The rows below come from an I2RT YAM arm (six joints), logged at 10 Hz.
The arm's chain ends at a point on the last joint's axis. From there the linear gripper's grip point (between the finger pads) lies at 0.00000 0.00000 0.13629 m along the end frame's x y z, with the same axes.
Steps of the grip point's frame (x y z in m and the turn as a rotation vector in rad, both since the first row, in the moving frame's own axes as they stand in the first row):
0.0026, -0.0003, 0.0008, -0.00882, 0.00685, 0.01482
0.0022, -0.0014, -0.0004, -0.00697, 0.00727, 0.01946
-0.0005, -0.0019, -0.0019, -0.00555, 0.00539, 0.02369
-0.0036, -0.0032, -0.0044, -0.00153, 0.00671, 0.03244
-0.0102, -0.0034, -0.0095, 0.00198, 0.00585, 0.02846
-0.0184, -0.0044, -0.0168, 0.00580, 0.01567, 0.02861
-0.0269, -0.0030, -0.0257, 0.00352, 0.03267, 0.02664
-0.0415, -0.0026, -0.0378, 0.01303, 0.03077, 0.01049
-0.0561, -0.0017, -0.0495, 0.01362, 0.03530, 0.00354
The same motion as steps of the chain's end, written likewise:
0.0017, -0.0015, 0.0008, -0.00882, 0.00685, 0.01482
0.0012, -0.0024, -0.0004, -0.00697, 0.00727, 0.01946
-0.0012, -0.0027, -0.0019, -0.00555, 0.00539, 0.02369
-0.0045, -0.0034, -0.0044, -0.00153, 0.00671, 0.03244
-0.0110, -0.0031, -0.0095, 0.00198, 0.00585, 0.02846
-0.0205, -0.0036, -0.0168, 0.00580, 0.01567, 0.02861
-0.0314, -0.0026, -0.0256, 0.00352, 0.03267, 0.02664
-0.0457, -0.0008, -0.0377, 0.01303, 0.03077, 0.01049
-0.0609, 0.0001, -0.0494, 0.01362, 0.03530, 0.00354

